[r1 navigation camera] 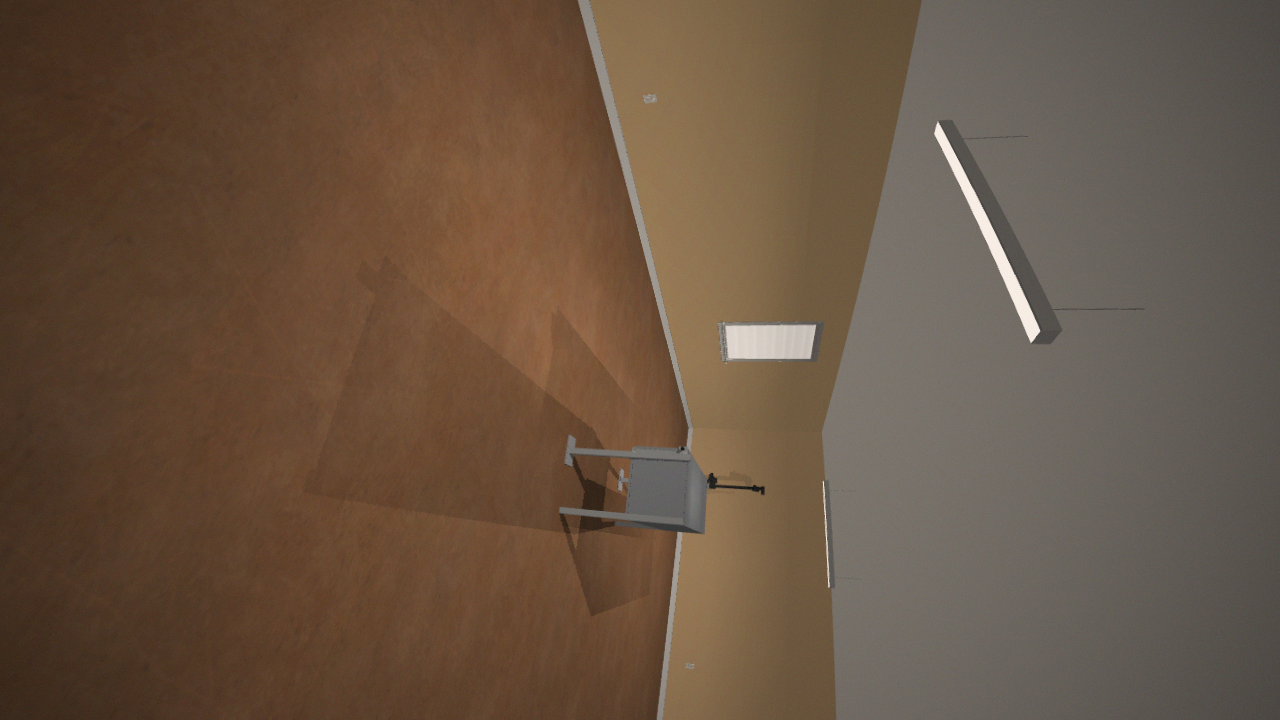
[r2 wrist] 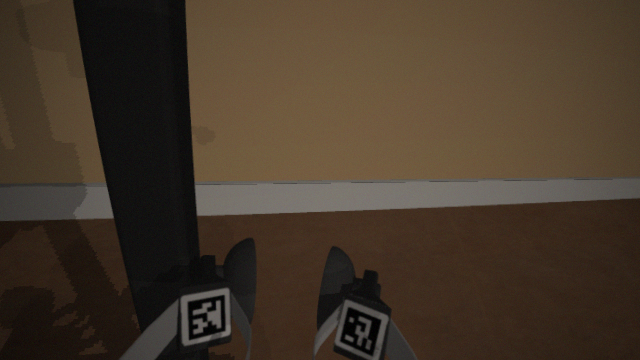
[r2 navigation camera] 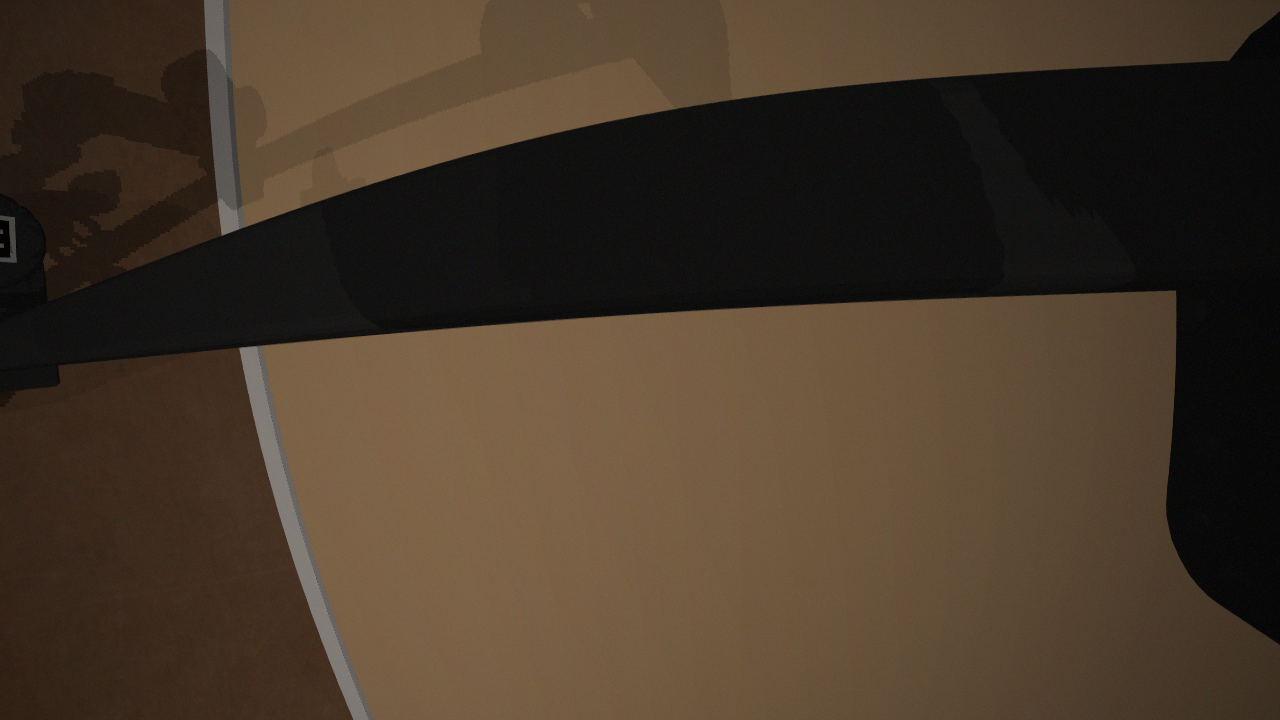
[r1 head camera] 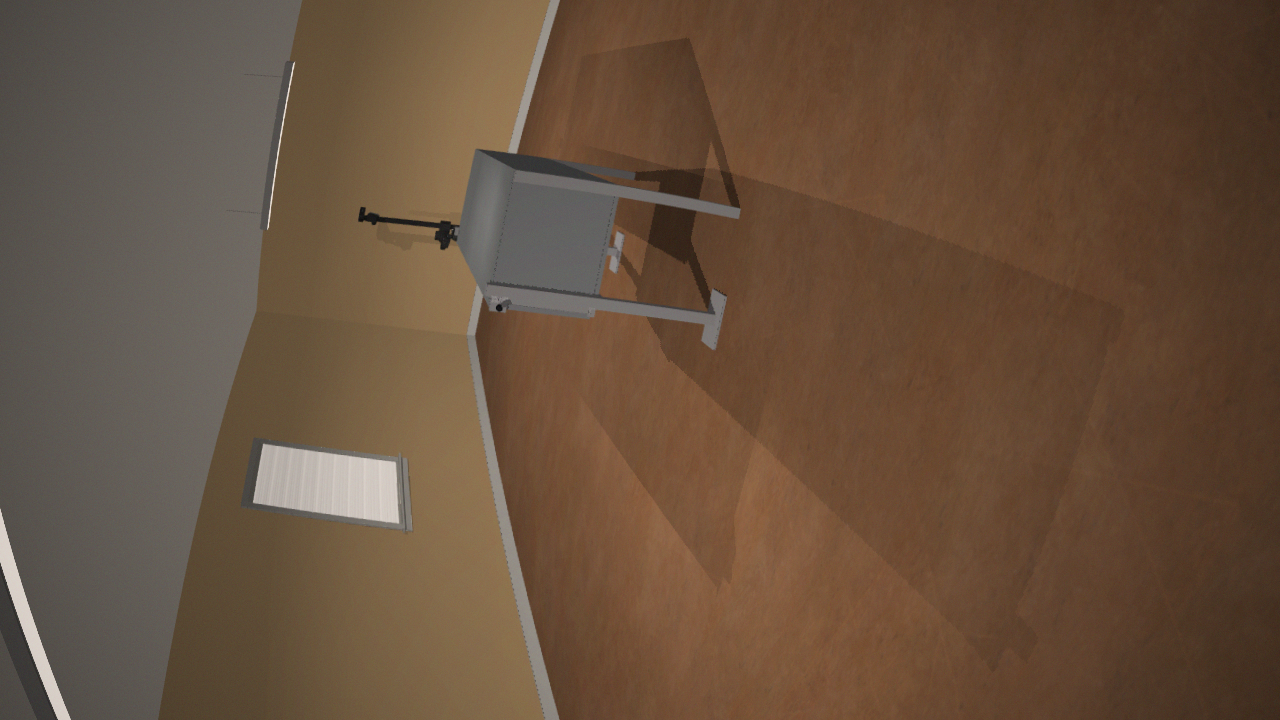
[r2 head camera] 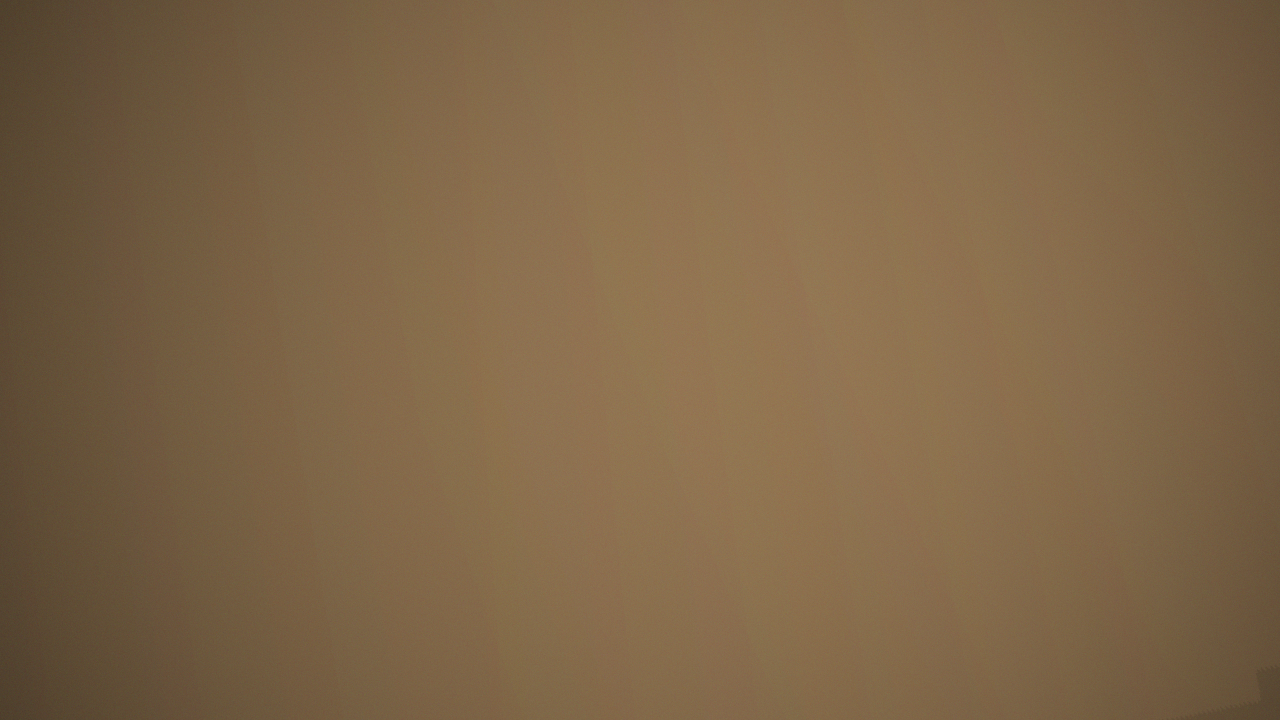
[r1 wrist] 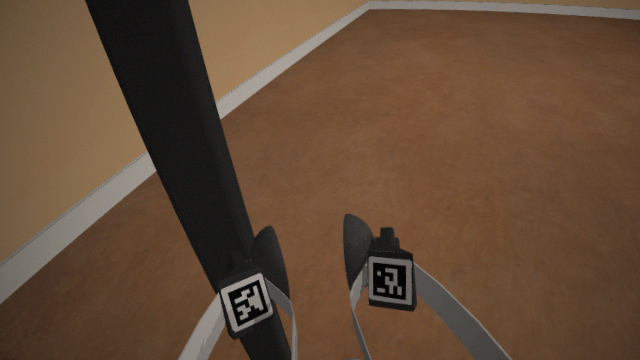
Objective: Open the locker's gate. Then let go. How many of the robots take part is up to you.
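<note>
The locker (r1 head camera: 554, 237) (r1 navigation camera: 657, 483) is a grey box on legs. It stands far off near the room's corner in the r1 head and navigation views, which are turned sideways. A thin panel with a small dark round part (r1 head camera: 498, 307) shows along one side; I cannot tell whether the gate is open. My r1 gripper (r1 wrist: 310, 242) is open and empty above the floor, far from the locker. My r2 gripper (r2 wrist: 292, 257) is open and empty near a wall. The locker does not show in the r1 wrist view or any r2 view.
A thin black pole with fittings (r1 head camera: 407, 220) (r1 navigation camera: 735, 487) rises behind the locker. A white-slatted window (r1 head camera: 326, 483) (r1 navigation camera: 769, 342) is in the wall. The r2 mast (r2 navigation camera: 671, 214) (r2 wrist: 145, 100) stands before the wall (r2 navigation camera: 716, 492) (r2 wrist: 400, 90), which also fills much of the r2 head view.
</note>
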